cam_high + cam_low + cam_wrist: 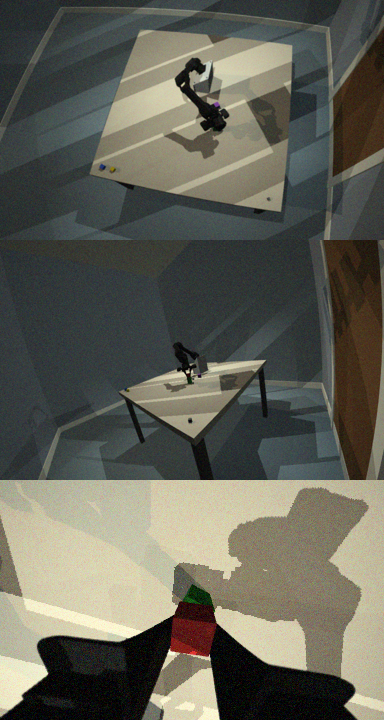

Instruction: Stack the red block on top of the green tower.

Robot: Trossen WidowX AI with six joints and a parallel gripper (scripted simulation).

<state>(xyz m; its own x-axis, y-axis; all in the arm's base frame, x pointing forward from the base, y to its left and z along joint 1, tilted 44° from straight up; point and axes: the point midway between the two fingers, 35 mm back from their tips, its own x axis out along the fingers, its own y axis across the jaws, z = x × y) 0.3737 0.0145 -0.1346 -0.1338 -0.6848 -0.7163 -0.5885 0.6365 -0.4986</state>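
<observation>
The red block is 1 cm above my gripper tip. From my gripper tip the other things lie so: white block: 10 cm behind, 6 cm below, 4 cm to the right; purple block: 17 cm behind, 6 cm below; yellow block: 67 cm to the right, 34 cm ahead, 6 cm below.
</observation>
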